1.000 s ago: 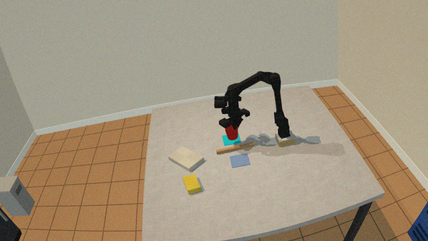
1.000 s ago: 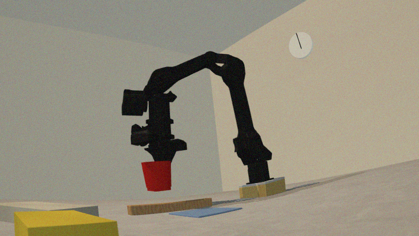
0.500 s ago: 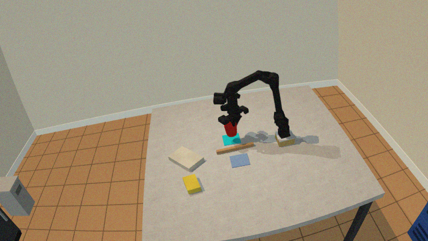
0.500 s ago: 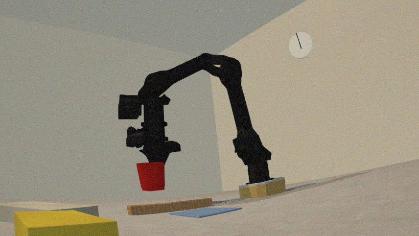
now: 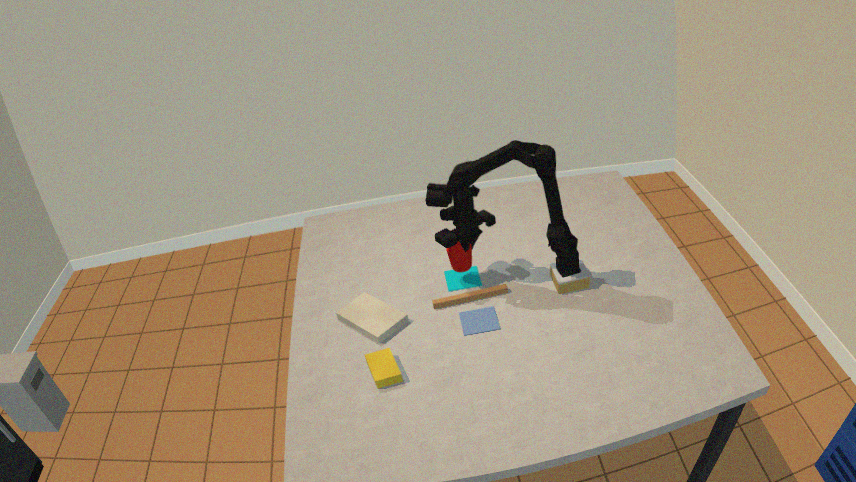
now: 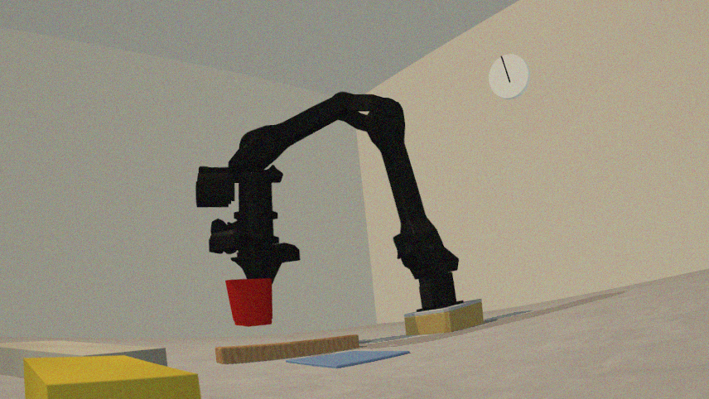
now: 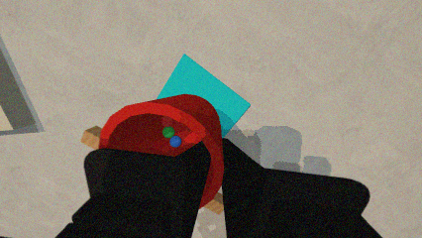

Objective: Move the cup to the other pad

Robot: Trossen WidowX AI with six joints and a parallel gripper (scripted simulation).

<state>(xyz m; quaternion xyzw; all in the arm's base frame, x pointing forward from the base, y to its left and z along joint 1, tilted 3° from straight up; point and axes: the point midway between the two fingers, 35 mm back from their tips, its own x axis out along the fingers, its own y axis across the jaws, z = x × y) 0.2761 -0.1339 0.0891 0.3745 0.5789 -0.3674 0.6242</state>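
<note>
The green marble is 4 cm ahead of my gripper tip, 3 cm to the left of it and 3 cm below it. From my gripper tip the other things lie so: blue marble 3 cm ahead, 3 cm to the left, 2 cm below; red cup 3 cm ahead, 1 cm to the left; cyan pad 3 cm ahead, 1 cm to the left, 9 cm below.
</note>
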